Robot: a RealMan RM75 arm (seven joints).
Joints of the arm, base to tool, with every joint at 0 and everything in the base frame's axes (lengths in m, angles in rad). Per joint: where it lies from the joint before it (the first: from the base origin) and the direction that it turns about. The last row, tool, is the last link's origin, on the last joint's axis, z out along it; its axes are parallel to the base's.
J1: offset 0.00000 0.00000 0.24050 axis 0 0 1
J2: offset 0.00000 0.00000 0.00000 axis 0 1 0
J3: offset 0.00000 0.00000 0.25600 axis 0 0 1
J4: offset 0.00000 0.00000 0.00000 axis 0 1 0
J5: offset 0.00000 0.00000 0.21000 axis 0 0 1
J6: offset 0.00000 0.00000 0.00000 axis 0 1 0
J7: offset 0.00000 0.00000 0.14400 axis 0 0 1
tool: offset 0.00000 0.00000 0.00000
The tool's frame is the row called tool.
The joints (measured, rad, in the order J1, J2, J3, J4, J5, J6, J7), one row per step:
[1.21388, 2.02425, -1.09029, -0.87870, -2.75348, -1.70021, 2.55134]
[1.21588, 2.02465, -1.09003, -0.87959, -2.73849, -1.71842, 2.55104]
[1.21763, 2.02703, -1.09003, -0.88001, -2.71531, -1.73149, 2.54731]
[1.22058, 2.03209, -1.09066, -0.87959, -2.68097, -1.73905, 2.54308]
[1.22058, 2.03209, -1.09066, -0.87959, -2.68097, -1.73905, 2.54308]
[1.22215, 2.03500, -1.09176, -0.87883, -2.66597, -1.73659, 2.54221]
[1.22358, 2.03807, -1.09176, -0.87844, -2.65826, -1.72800, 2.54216]
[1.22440, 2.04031, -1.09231, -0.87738, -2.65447, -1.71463, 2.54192]
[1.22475, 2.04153, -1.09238, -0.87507, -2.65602, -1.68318, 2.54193]
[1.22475, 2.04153, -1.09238, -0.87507, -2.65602, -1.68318, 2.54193]
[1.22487, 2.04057, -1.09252, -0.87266, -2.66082, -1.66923, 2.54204]
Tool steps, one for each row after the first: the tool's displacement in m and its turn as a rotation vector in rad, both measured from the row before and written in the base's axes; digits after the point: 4 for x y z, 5 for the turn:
[-0.0019, -0.0030, -0.0009, -0.02038, 0.00859, -0.00570]
[-0.0031, -0.0032, -0.0024, -0.02344, 0.01776, -0.00010]
[-0.0052, -0.0036, -0.0043, -0.02680, 0.02997, 0.00443]
[0.0000, 0.0000, 0.0000, 0.00000, 0.00000, 0.00000]
[-0.0026, -0.0010, -0.0023, -0.00773, 0.01450, 0.00380]
[-0.0021, 0.0002, -0.0019, 0.00103, 0.01101, 0.00503]
[-0.0014, 0.0011, -0.0015, 0.00676, 0.00819, 0.00611]
[-0.0012, 0.0039, -0.0011, 0.02457, 0.00938, 0.01153]
[0.0000, 0.0000, 0.0000, 0.00000, 0.00000, 0.00000]
[0.0004, 0.0022, 0.0002, 0.01313, -0.00054, 0.00388]

